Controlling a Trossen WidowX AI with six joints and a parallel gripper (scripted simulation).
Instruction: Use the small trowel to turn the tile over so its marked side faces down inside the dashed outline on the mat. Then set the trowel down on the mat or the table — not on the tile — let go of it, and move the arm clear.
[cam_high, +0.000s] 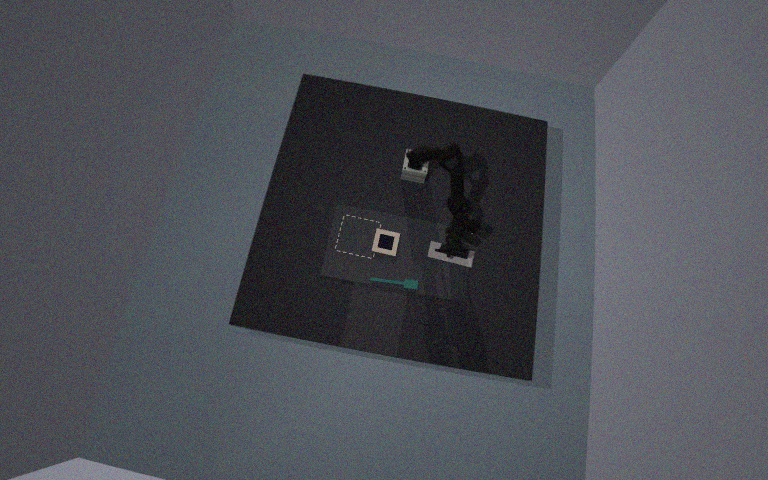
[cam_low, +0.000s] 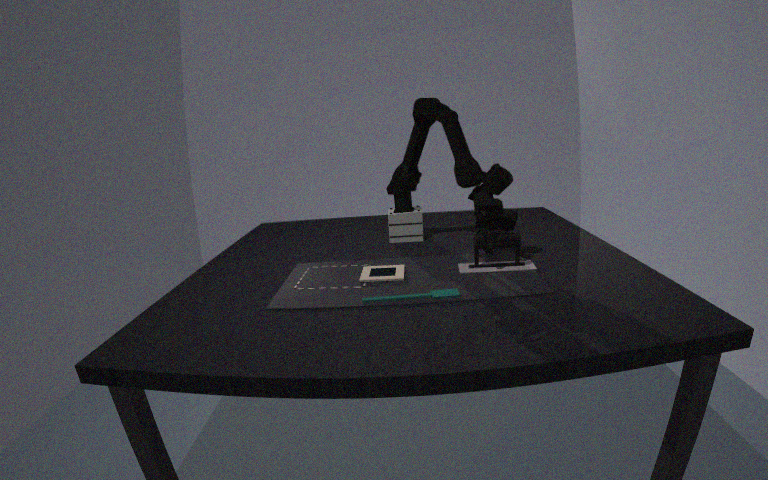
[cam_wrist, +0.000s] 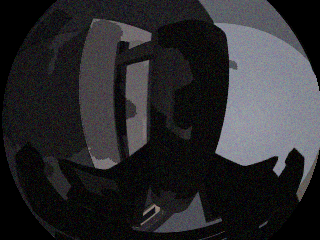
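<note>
My gripper tip is 30 mm short of the grey mat, 210 mm to the left of it and 70 mm above it. Round my gripper tip: tile: 280 mm to the right, 40 mm below; green trowel: 160 mm ahead, 170 mm to the right, 50 mm below.
</note>
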